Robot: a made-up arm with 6 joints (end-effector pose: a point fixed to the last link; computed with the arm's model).
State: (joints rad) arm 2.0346 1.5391 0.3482 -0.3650 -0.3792 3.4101
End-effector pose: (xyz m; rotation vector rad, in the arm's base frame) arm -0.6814 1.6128 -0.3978 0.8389 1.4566 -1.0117
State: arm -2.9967 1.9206 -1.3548 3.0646 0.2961 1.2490
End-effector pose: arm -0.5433 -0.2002 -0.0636 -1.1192 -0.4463 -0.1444
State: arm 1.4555 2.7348 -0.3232 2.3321 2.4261 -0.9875
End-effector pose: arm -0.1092 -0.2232 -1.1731 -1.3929 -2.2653 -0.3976
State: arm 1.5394 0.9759 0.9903 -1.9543 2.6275 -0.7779
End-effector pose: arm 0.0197 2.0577 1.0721 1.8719 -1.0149 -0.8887
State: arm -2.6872 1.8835 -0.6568 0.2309 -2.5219 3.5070
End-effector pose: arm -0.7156 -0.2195 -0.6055 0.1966 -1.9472 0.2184
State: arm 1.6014 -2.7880 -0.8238 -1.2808 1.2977 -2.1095
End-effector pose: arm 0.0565 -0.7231 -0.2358 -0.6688 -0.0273 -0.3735
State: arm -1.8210 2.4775 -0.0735 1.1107 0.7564 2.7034
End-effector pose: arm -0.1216 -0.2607 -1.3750 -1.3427 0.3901 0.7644
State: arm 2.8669 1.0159 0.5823 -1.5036 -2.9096 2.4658
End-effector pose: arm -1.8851 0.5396 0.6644 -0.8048 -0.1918 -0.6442
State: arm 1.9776 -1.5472 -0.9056 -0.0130 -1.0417 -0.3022
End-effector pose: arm 0.4322 -0.6998 0.8724 -0.1921 0.5560 1.8793
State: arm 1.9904 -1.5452 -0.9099 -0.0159 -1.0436 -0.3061
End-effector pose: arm 0.4397 -0.6911 0.8709 -0.2007 0.5668 1.8898
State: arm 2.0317 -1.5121 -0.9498 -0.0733 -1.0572 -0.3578
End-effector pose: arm 0.4499 -0.6369 0.8639 -0.2518 0.7138 1.9159
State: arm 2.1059 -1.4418 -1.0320 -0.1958 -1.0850 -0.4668
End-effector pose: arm 0.4567 -0.5397 0.8417 -0.3701 1.0259 1.9093
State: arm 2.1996 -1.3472 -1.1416 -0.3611 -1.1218 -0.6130
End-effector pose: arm 0.4566 -0.4370 0.7981 -0.5537 1.4284 1.7827
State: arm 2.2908 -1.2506 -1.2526 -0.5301 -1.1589 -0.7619
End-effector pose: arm 0.4569 -0.3639 0.7455 -0.7524 1.7845 1.5189
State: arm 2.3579 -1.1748 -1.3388 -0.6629 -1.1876 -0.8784
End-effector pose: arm 0.4625 -0.3274 0.7045 -0.8977 2.0029 1.2285
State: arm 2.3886 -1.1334 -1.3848 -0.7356 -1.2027 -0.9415
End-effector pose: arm 0.4671 -0.3158 0.6844 -0.9621 2.0959 1.0444
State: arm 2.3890 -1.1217 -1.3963 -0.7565 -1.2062 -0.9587
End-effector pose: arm 0.4660 -0.3168 0.6802 -0.9680 2.1213 0.9887
